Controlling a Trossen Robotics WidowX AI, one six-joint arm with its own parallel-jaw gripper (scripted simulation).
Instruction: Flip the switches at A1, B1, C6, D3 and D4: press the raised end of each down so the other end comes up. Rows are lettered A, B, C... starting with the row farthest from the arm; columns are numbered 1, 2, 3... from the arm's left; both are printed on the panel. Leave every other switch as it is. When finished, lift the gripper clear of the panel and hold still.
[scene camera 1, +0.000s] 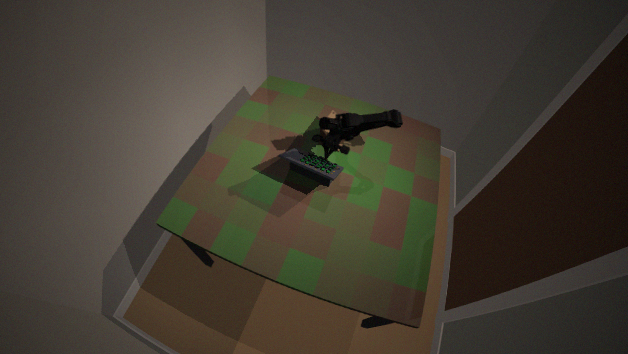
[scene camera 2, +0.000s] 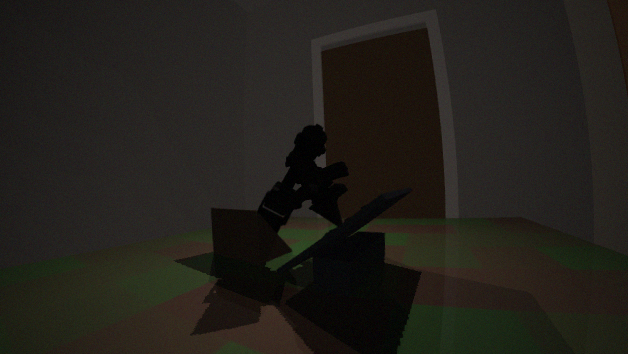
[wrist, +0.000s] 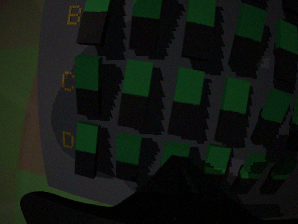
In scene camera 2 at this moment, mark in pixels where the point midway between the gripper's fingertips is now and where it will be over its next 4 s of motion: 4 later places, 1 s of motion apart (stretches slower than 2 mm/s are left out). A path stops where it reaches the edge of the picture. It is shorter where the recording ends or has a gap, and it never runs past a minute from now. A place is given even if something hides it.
The gripper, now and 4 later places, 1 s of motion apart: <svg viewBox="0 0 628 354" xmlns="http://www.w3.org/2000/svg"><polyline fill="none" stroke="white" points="340,225 341,227 342,228 322,221 329,233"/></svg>
